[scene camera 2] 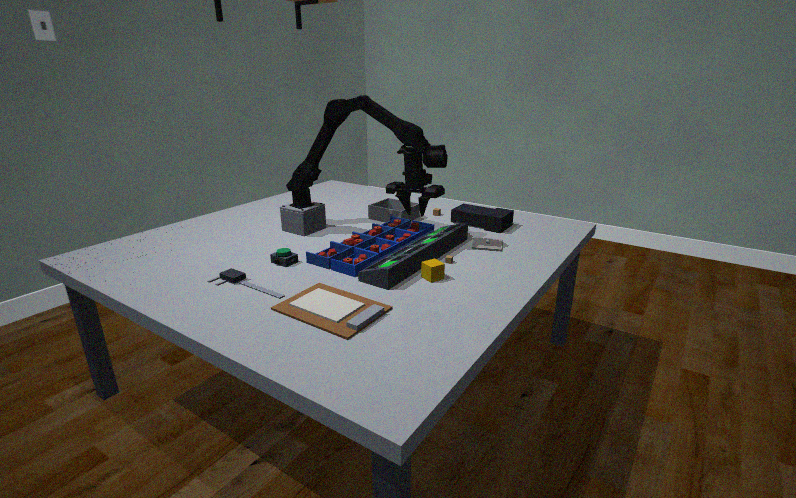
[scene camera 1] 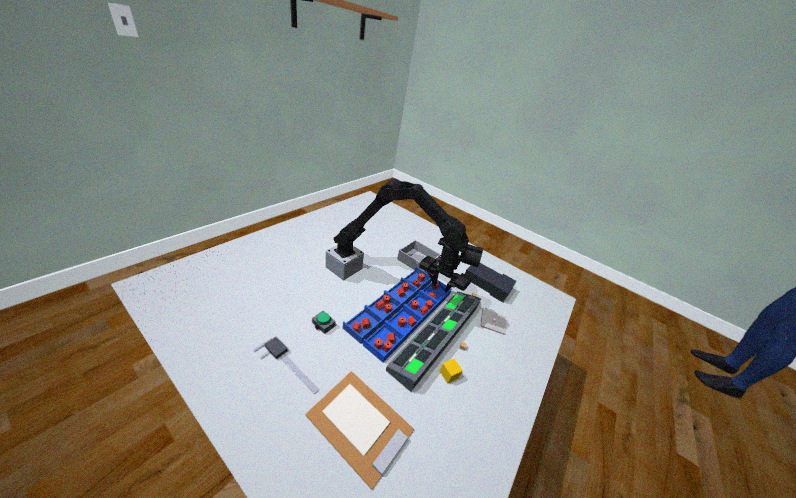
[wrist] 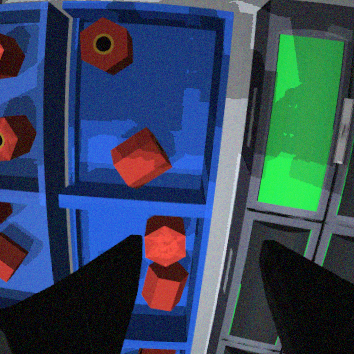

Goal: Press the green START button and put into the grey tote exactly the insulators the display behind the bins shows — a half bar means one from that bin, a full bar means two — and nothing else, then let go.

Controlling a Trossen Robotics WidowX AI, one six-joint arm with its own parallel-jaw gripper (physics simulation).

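Note:
The green START button (scene camera 1: 323, 317) (scene camera 2: 283, 251) stands left of the blue bins (scene camera 1: 375, 351) (scene camera 2: 352, 268) (wrist: 135, 200), which hold red hexagonal insulators. The gripper (scene camera 1: 443, 285) (scene camera 2: 416, 213) (wrist: 201, 241) is partly open and empty above the far bins on the display side. In the wrist view two insulators (wrist: 165, 245) (wrist: 165, 287) lie beside the left fingertip; the end bin holds an upright insulator (wrist: 106, 45) and a lying insulator (wrist: 141, 159). The display (scene camera 1: 410, 381) (scene camera 2: 374, 276) shows a tall green bar (wrist: 302, 125) beside that bin. The grey tote (scene camera 1: 406, 261) (scene camera 2: 381, 214) is behind; its contents are partly hidden.
A dark box (scene camera 1: 490, 281) (scene camera 2: 481, 217) stands behind the display. A yellow cube (scene camera 1: 451, 370) (scene camera 2: 432, 270), a small wooden cube (scene camera 1: 463, 345) (scene camera 2: 449, 258) and a pale plate (scene camera 1: 493, 322) (scene camera 2: 487, 243) lie beside it. A caliper (scene camera 1: 302, 375) (scene camera 2: 231, 274) and a clipboard (scene camera 1: 316, 414) are nearer the front.

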